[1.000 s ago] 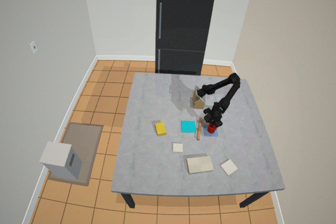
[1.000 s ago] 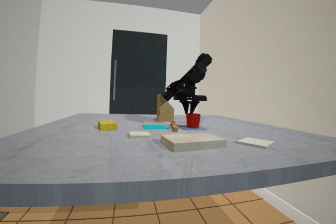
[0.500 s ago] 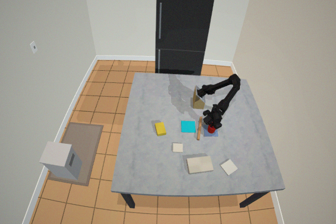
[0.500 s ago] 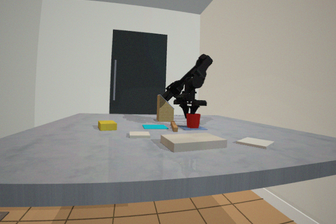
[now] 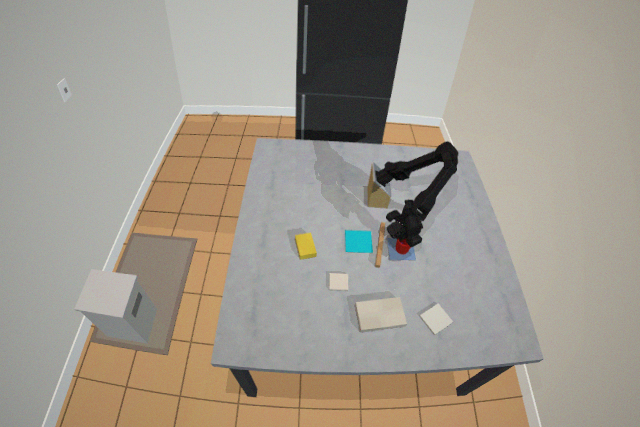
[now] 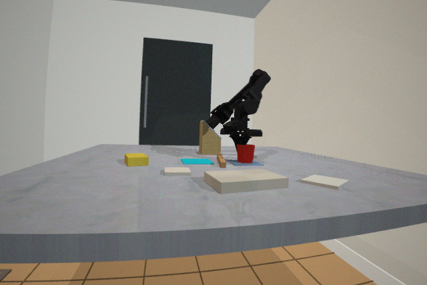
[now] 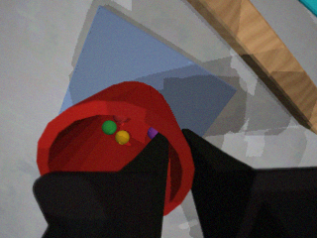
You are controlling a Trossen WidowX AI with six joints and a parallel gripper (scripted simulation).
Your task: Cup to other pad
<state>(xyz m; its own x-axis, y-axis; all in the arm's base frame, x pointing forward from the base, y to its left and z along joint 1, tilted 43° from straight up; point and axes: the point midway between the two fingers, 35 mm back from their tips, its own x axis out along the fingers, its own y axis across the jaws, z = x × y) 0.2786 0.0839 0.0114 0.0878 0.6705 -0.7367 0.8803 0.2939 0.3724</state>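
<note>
Now: gripper tip 50 mm above the blue pad, 20 mm short of it and 10 mm to the right of it. Also, from my gripper tip: cyan pad (180 mm to the right, 50 mm below, 20 mm behind); then wooden bar (80 mm to the right, 40 mm below); then red cup (30 mm ahead, 10 mm to the left).
</note>
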